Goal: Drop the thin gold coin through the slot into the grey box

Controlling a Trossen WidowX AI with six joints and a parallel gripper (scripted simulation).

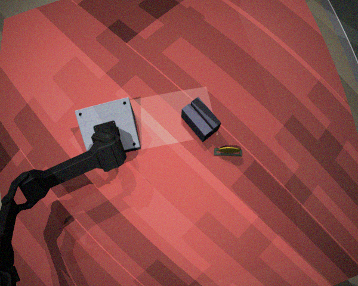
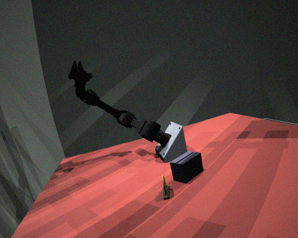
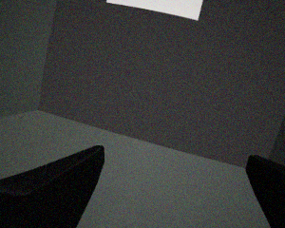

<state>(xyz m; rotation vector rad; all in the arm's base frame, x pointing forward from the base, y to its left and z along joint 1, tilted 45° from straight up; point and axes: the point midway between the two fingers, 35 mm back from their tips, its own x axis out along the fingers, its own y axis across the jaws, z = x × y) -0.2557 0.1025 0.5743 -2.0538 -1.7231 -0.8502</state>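
My gripper tip is 59 cm short of the coin, 55 cm above it and 21 cm to the right of it.
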